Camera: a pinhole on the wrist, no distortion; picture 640 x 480 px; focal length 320.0 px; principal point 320.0 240.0 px. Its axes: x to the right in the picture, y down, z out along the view. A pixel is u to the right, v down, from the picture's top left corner.
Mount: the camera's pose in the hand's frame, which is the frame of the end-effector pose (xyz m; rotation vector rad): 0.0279 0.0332 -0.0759 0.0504 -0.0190 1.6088
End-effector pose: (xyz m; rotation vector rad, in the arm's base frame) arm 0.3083 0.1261 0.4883 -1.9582 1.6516 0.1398
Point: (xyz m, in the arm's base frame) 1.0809 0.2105 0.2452
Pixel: outside the picture
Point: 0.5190 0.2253 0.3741
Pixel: 113 273
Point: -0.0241 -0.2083 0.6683
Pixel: behind the camera
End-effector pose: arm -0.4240 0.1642 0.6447 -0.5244 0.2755 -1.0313
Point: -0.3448 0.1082 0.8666
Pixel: 203 179
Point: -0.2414 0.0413 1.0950
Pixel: 213 139
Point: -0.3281 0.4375 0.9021
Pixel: 349 411
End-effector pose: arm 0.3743 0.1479 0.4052 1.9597 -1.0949 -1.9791
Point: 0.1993 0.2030 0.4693
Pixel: 378 358
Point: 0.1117 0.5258 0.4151
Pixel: 201 401
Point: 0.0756 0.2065 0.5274
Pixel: 437 352
